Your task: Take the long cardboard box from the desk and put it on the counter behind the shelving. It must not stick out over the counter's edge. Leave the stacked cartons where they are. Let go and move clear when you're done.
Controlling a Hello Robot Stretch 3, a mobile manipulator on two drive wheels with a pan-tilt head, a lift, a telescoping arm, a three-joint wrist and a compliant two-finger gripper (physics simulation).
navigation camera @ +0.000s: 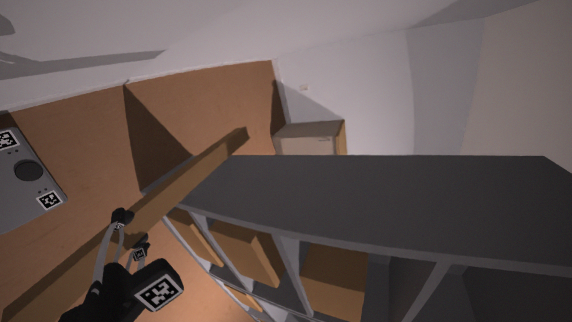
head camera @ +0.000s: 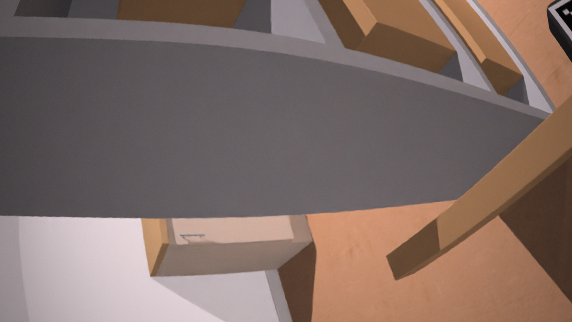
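Where they show: gripper, between the fingertips: (navigation camera: pixel 133 224); robot's base, origin of its link: (navigation camera: pixel 29 170).
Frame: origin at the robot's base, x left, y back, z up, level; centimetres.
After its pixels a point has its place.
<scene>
The long cardboard box (head camera: pixel 500 182) @[x -13.0, y -28.0, z 83.9 cm] (navigation camera: pixel 200 167) @[x -11.7, y -30.5, z 83.7 cm] runs diagonally past the end of the grey shelving (head camera: pixel 225 125) @[x -33.7, y -50.2, z 109.2 cm] (navigation camera: pixel 375 200) @[x -33.6, y -51.6, z 126.6 cm], its far end pointing toward the back wall. Whether it touches the shelving I cannot tell. My gripper (navigation camera: pixel 131 231) @[x -14.4, y -10.5, z 82.3 cm] is shut on the box, with one fingertip on each side. Behind the shelving is a pale cabinet (head camera: pixel 225 257) @[x -58.9, y -217.7, z 49.0 cm] (navigation camera: pixel 310 128) @[x -58.5, y -223.9, z 48.9 cm] with a flat top and a handle, perhaps the counter; the shelving hides part of it. The desk does not show in these views.
Brown cartons (head camera: pixel 405 42) (navigation camera: pixel 335 285) stand in the shelving's compartments; whether these are the stacked ones I cannot tell. My grey base (navigation camera: pixel 22 195) @[x -7.1, y 5.4, z 16.0 cm], with tags and a round disc, is at the left of the navigation view. White walls stand behind the cabinet.
</scene>
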